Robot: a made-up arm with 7 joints.
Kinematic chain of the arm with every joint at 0, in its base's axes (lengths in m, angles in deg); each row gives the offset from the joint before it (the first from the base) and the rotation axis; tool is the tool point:
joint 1: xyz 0 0 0.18 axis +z
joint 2: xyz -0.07 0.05 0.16 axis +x
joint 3: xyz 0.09 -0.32 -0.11 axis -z
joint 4: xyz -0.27 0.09 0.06 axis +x
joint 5: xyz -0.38 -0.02 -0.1 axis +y
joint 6: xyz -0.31 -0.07 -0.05 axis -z
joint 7: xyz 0 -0.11 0.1 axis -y
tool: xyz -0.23 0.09 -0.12
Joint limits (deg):
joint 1: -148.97..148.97
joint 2: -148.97..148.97
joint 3: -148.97..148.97
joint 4: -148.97..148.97
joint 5: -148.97..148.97
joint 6: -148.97..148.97
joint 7: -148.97..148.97
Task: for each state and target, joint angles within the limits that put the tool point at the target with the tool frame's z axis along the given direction. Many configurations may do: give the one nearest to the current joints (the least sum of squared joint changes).
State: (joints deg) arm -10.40 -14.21 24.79 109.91 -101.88 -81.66 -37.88
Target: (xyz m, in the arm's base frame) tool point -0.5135 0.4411 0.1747 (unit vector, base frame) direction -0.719 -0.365 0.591
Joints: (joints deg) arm 21.68 -11.91 21.43 118.84 -115.05 -60.02 -56.47
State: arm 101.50 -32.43 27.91 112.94 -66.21 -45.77 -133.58
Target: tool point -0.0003 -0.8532 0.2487 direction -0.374 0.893 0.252
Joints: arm 100.01 -11.86 22.59 86.02 -34.05 -39.06 -148.97
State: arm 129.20 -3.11 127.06 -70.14 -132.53 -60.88 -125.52
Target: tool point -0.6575 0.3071 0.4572 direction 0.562 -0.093 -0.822
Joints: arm 114.51 10.84 146.80 -98.09 -106.74 -69.43 -134.94
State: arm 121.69 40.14 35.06 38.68 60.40 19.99 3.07
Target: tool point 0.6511 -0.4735 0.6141 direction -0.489 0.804 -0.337
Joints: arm 129.06 25.68 23.71 11.01 59.60 -6.86 -46.35
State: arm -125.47 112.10 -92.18 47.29 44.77 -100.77 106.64
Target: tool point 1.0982 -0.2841 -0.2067 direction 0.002 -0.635 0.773
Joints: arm -138.35 148.97 -49.20 54.31 60.93 -111.38 83.99
